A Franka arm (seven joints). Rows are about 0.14 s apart.
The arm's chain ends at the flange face. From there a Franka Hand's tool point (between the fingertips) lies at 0.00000 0.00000 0.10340 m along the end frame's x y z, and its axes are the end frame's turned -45 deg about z.
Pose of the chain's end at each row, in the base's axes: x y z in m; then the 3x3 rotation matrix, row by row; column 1 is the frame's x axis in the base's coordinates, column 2 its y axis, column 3 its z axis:
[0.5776 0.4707 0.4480], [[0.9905 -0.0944 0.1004], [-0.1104 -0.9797 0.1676], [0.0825 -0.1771 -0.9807]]
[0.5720 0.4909 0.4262], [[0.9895 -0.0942 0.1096], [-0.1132 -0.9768 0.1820], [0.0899 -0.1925 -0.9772]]
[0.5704 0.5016 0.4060], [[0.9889 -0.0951 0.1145], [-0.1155 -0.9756 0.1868], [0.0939 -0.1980 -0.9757]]
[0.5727 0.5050 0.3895], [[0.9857 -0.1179 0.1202], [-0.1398 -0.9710 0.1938], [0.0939 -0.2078 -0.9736]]
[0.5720 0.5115 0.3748], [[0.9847 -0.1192 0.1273], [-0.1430 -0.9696 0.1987], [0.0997 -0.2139 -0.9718]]
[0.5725 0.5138 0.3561], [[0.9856 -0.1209 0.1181], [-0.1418 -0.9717 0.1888], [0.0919 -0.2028 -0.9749]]
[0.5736 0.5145 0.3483], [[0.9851 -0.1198 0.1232], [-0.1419 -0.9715 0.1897], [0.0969 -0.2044 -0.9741]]
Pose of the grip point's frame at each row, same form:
[0.5880 0.4880 0.3466], [[0.7671 0.6336 0.1004], [0.6147 -0.7708 0.1676], [0.1836 -0.0669 -0.9807]]
[0.5833 0.5097 0.3252], [[0.7663 0.6331 0.1096], [0.6107 -0.7707 0.1820], [0.1997 -0.0725 -0.9772]]
[0.5822 0.5209 0.3051], [[0.7665 0.6320 0.1145], [0.6082 -0.7715 0.1868], [0.2064 -0.0736 -0.9757]]
[0.5851 0.5250 0.2888], [[0.7804 0.6136 0.1202], [0.5877 -0.7855 0.1938], [0.2133 -0.0805 -0.9736]]
[0.5852 0.5320 0.2743], [[0.7806 0.6120 0.1273], [0.5845 -0.7867 0.1987], [0.2217 -0.0808 -0.9718]]
[0.5847 0.5333 0.2553], [[0.7824 0.6114 0.1181], [0.5868 -0.7874 0.1888], [0.2084 -0.0784 -0.9749]]
[0.5863 0.5341 0.2476], [[0.7813 0.6119 0.1232], [0.5866 -0.7873 0.1897], [0.2131 -0.0760 -0.9741]]

